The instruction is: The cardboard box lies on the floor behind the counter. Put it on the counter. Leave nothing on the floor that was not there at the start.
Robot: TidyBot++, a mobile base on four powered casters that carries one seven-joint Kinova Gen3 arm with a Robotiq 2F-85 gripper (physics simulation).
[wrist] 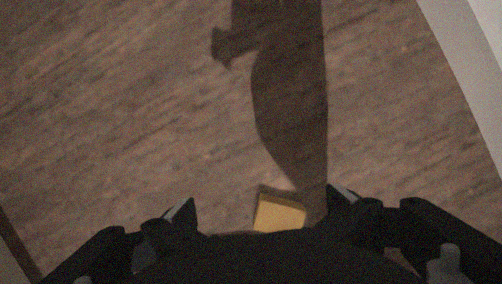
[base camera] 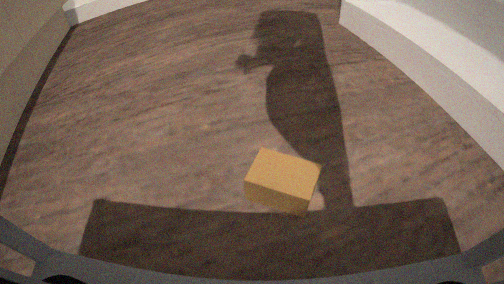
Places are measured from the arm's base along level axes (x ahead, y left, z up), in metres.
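Where they show: gripper, fingertip midpoint: (wrist: 260,205).
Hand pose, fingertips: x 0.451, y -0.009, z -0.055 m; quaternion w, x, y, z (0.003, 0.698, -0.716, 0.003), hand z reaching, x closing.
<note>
Each offset is from my fingertips to the centre of the thing. "pt": to the spot under its first point. Level surfaces: height alone.
A yellow-brown cardboard box {dx -0.137, dy -0.027, dz -0.317 m} (base camera: 282,175) (wrist: 280,214) lies on the floor close in front of the base, a little right of the middle in the base camera view. In the wrist view its lower part is hidden behind the gripper's dark body. My gripper (wrist: 260,205) is open and points down at the floor, well above the box, with its fingers wide apart and nothing between them. The box appears between the two fingertips in the wrist view, nearer the right one. The counter's top does not show in either view.
A beige panel (base camera: 22,65) with a dark strip at its foot runs along the left. A white low wall or unit {pt dx +0.160, dy -0.415, dz -0.278 m} (base camera: 425,65) (wrist: 462,65) runs along the right. The shadow of the arm and base falls across the wooden floor {dz -0.342 m} (base camera: 150,125), beside and in front of the box.
</note>
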